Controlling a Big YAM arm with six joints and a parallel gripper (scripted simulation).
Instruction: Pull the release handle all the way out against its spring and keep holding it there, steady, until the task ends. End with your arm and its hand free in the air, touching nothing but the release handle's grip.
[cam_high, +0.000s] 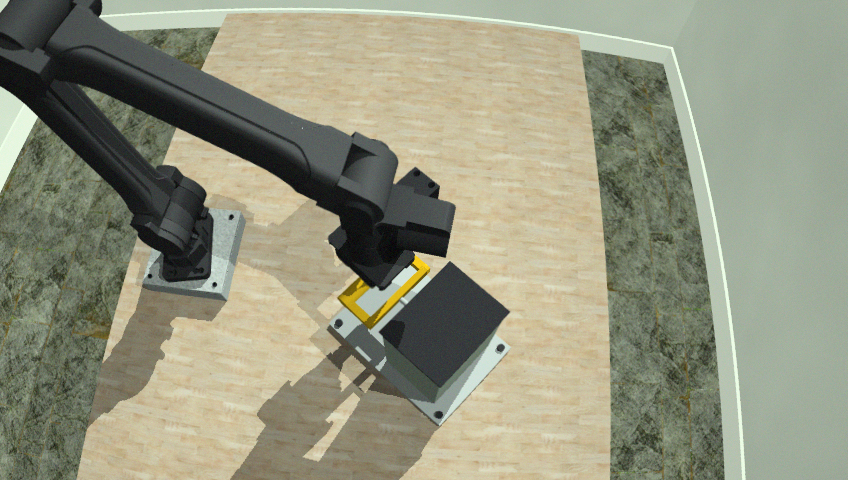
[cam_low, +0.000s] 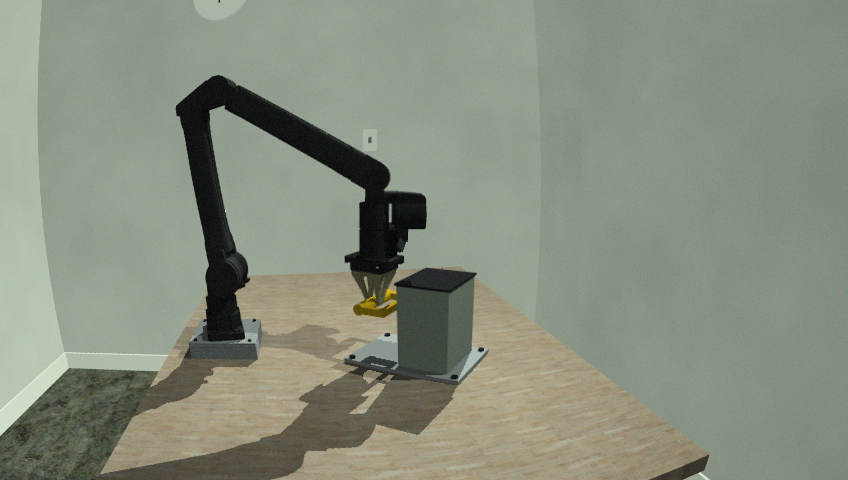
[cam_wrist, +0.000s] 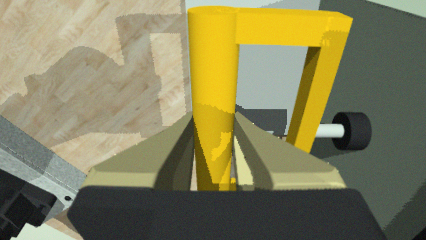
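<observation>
Right now the release handle is 40 mm to the right of my hand and 30 mm ahead of it. Also, from my hand: bolted base plate 100 mm below, 70 mm to the right, 60 mm ahead.
</observation>
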